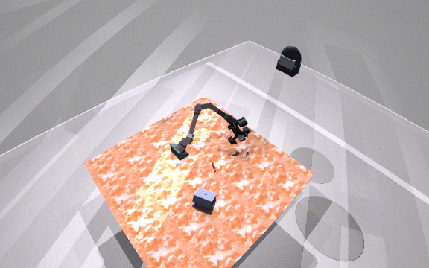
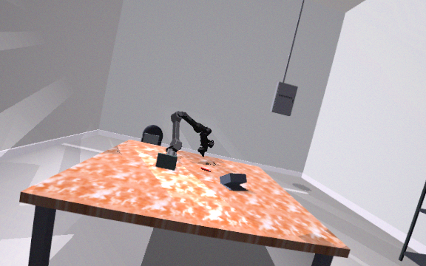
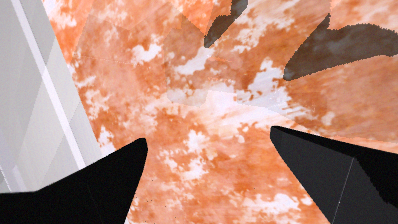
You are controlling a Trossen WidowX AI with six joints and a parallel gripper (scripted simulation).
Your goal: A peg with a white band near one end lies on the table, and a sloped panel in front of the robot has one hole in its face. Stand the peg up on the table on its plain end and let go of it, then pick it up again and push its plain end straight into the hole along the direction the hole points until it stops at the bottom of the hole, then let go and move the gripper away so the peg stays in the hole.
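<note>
The red peg lies 2 cm behind my gripper tip, 32 cm to the right of it and 5 cm below it. From my gripper tip the other things lie so: grey sloped panel (10 cm ahead, 56 cm to the right, 1 cm below).
</note>
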